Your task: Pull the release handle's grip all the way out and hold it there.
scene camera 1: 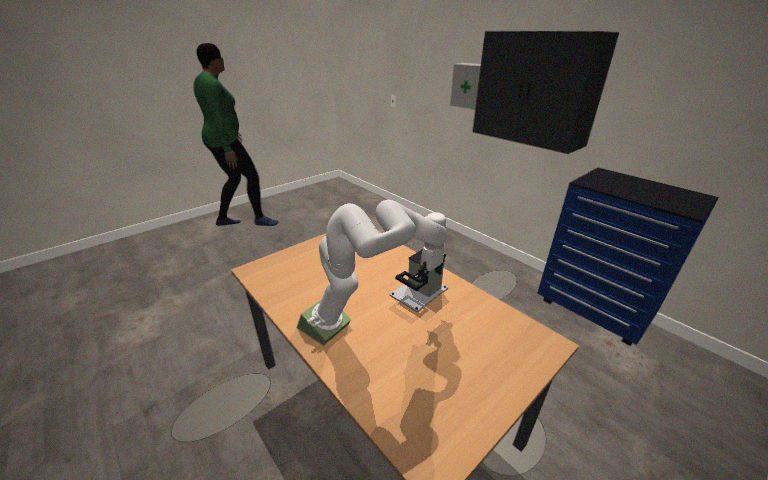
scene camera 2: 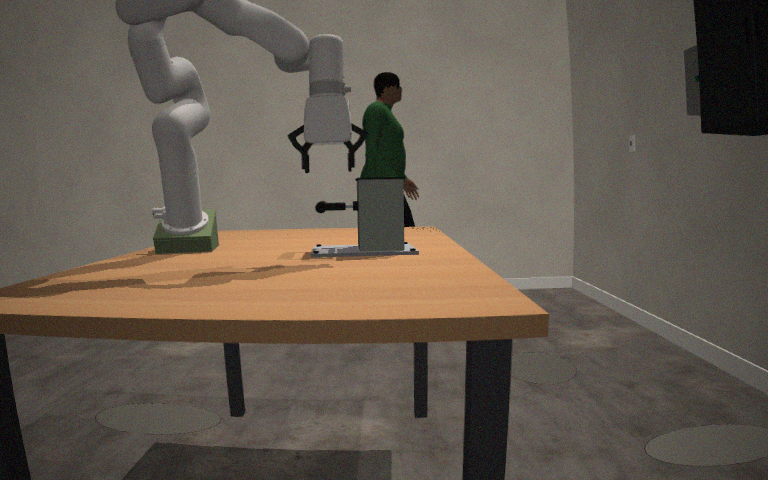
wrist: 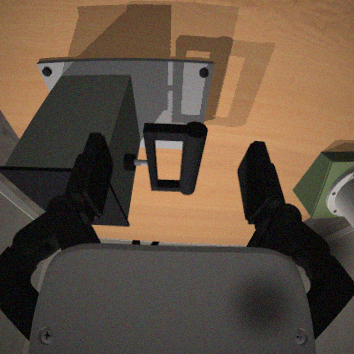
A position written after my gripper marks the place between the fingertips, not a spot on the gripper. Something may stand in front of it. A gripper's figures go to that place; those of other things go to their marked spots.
My gripper (wrist: 176,151): 12 cm from the lens. A metal base plate (wrist: 165,90): 31 cm from the lens.
